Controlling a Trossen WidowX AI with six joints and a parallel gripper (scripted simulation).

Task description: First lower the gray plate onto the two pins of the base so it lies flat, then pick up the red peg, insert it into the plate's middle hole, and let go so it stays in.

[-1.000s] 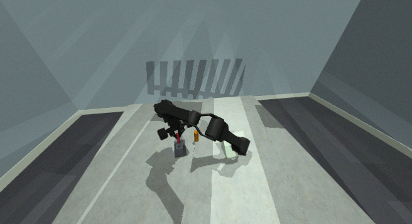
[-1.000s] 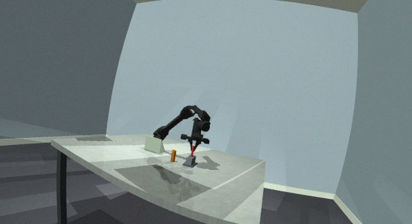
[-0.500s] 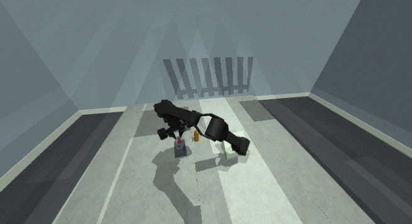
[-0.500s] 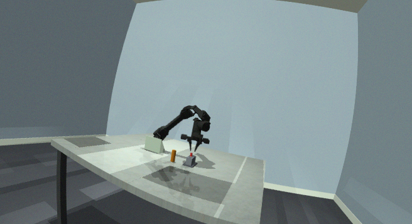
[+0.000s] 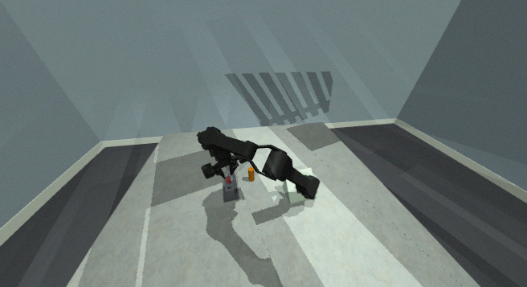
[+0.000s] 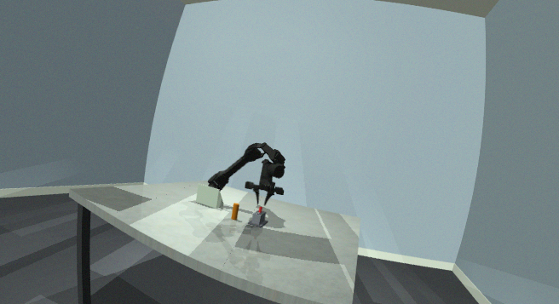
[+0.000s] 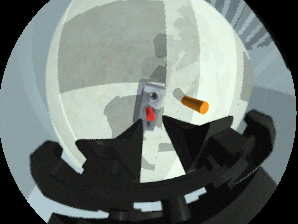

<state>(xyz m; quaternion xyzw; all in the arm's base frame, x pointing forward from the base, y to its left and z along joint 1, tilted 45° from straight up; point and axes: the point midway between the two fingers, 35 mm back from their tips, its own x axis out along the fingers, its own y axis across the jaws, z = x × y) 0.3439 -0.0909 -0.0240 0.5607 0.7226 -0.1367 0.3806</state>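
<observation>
Right now my gripper tip is 50 mm above the red peg. Also, from my gripper tip: orange cylinder (110 mm behind, 60 mm below, 40 mm to the right); gray plate (50 mm below).
</observation>
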